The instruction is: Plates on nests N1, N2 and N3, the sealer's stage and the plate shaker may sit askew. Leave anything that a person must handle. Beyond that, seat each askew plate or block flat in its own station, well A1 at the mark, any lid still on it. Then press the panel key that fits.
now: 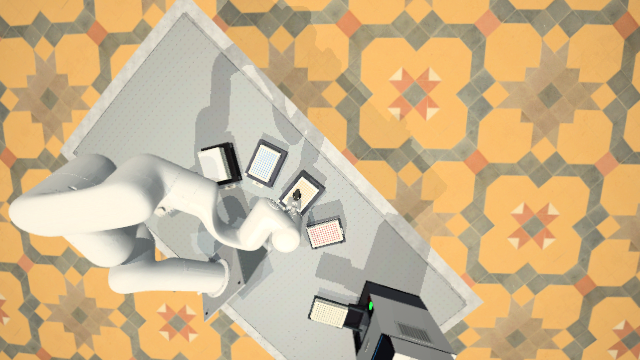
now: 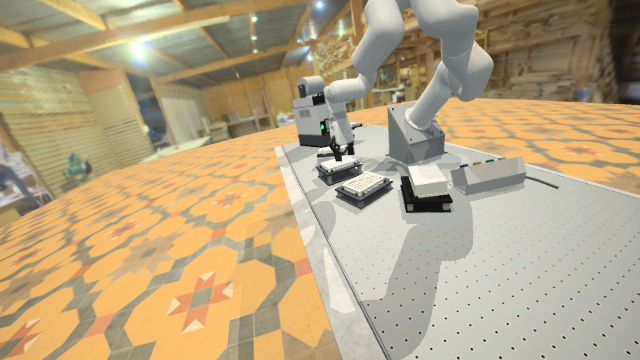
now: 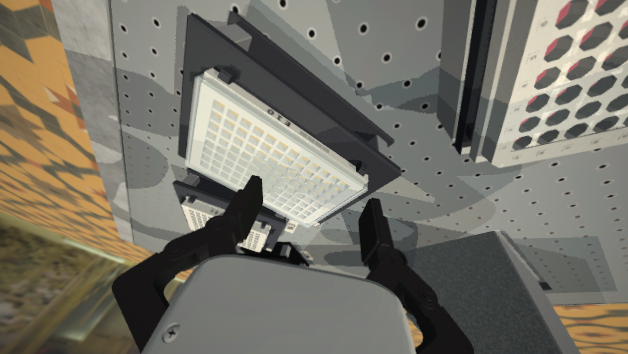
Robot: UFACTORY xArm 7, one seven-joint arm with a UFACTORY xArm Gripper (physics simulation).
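My gripper (image 1: 297,195) (image 2: 345,154) (image 3: 313,199) is open and empty, low over one end of the yellow-well plate (image 1: 311,189) (image 2: 327,165) (image 3: 235,145). That plate lies on a dark nest; I cannot tell if it is fully flat. The red-well plate (image 1: 325,233) (image 3: 565,90) is on the nest beside it. The blue-well plate (image 1: 266,163) (image 2: 366,183) (image 3: 197,216) is on the nest at the other side. A thick white block (image 1: 214,164) (image 2: 429,182) sits tilted on the black shaker (image 1: 233,161) (image 2: 427,205). A pale plate (image 1: 328,314) is on the sealer's stage.
The grey sealer (image 1: 415,325) (image 2: 310,117) shows a green light. A sloped key panel (image 2: 490,175) with blue, yellow and green keys stands beside the shaker. The robot's grey base (image 2: 415,140) (image 3: 475,295) stands behind the nests. The perforated table (image 1: 150,85) (image 2: 525,260) carries all of these.
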